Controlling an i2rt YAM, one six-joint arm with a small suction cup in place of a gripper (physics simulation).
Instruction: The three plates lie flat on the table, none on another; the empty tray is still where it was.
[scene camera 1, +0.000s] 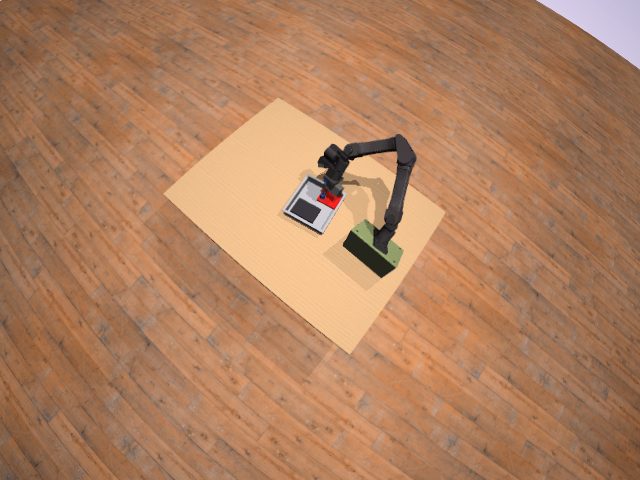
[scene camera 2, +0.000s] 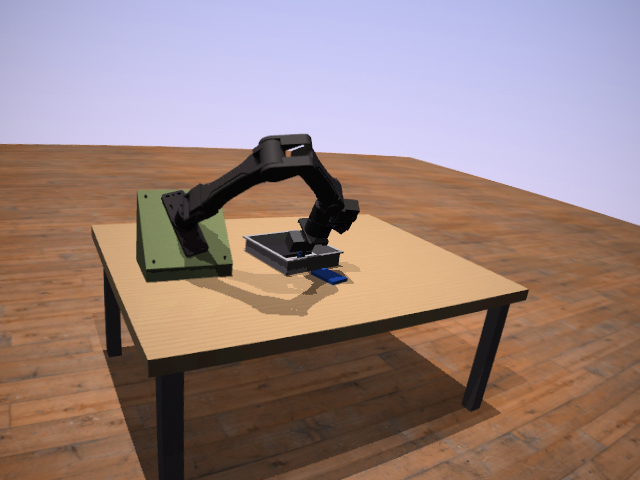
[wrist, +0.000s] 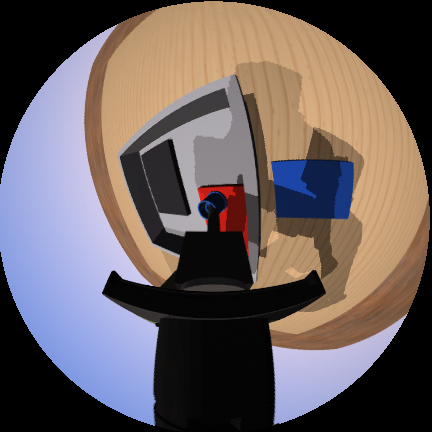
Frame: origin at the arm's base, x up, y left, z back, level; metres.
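Seen in the pictures: hand at its tool point: (scene camera 1: 321, 198) (wrist: 213, 197); arm's base at its link origin: (scene camera 1: 379, 241) (scene camera 2: 184, 223).
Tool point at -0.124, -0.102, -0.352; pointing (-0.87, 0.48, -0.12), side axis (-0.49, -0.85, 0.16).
Observation:
Pixels of each thing's middle, then the offset from my tool point to it, as dx, dy, dz. Level surfaces: height alone.
- grey tray at the middle of its body: (wrist: 176, 196) (scene camera 2: 291, 251) (scene camera 1: 314, 204) +0.015, +0.055, -0.007
- table at its surface level: dx -0.010
- red plate at the middle of its body: (wrist: 230, 223) (scene camera 1: 329, 199) -0.001, -0.020, +0.038
- dark grey plate at the middle of its body: (wrist: 162, 180) (scene camera 2: 288, 250) (scene camera 1: 305, 210) -0.002, +0.101, -0.030
- blue plate at the middle of its body: (wrist: 315, 189) (scene camera 2: 329, 276) -0.005, -0.126, -0.018
A grey tray (scene camera 1: 325, 217) (scene camera 2: 269, 255) (wrist: 217, 160) stands on the table (scene camera 1: 232, 180) (scene camera 2: 413, 278). A red plate (scene camera 1: 333, 201) (wrist: 234, 211) lies in the tray, hard against the wall nearest the arm's base. A dark grey plate (scene camera 1: 305, 210) (wrist: 165, 177) lies flat in the tray's other half. A blue plate (scene camera 2: 329, 275) (wrist: 312, 189) lies flat on the table just outside the tray, partly in the arm's shadow. My suction cup (scene camera 1: 323, 196) (scene camera 2: 299, 253) (wrist: 212, 203) sits down inside the tray on the red plate's near edge. The tray wall hides the red plate in the second scene view.
The arm's green base block (scene camera 1: 372, 248) (scene camera 2: 154, 232) stands on the table near the tray. The arm arches from it over to the tray. The table's edges lie well away from the tray on every side.

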